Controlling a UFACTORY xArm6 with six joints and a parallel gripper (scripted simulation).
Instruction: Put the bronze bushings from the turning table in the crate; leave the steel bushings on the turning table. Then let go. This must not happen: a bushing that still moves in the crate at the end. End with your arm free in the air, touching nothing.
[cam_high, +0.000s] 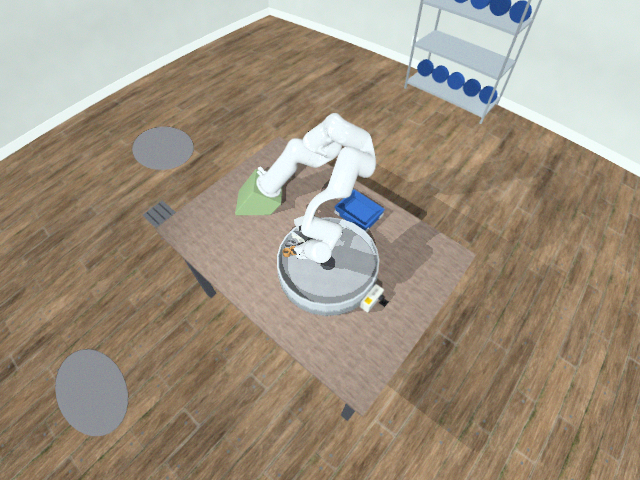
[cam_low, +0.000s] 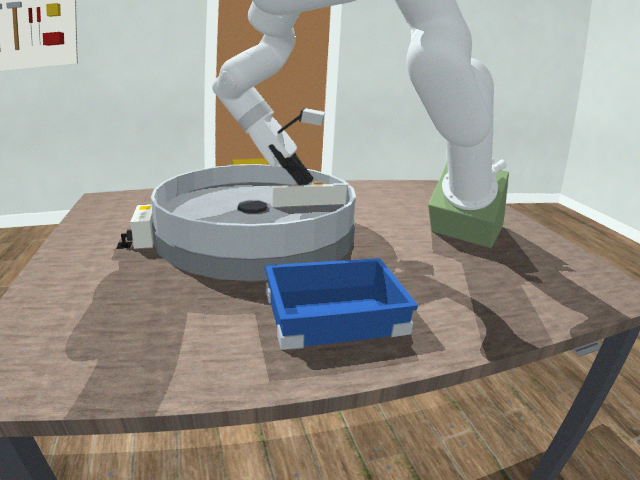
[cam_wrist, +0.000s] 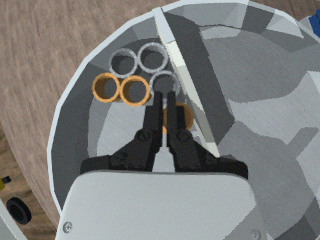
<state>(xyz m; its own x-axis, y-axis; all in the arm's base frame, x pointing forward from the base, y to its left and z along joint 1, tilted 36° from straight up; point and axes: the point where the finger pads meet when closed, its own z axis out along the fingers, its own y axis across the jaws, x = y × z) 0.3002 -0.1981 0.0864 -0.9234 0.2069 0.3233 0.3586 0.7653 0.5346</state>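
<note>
The blue crate lies 4 cm ahead of my hand, 36 cm to the left of it and 9 cm below it. The rest, counted from my hand: turning table (11 cm ahead, 3 cm to the left, 6 cm below).
</note>
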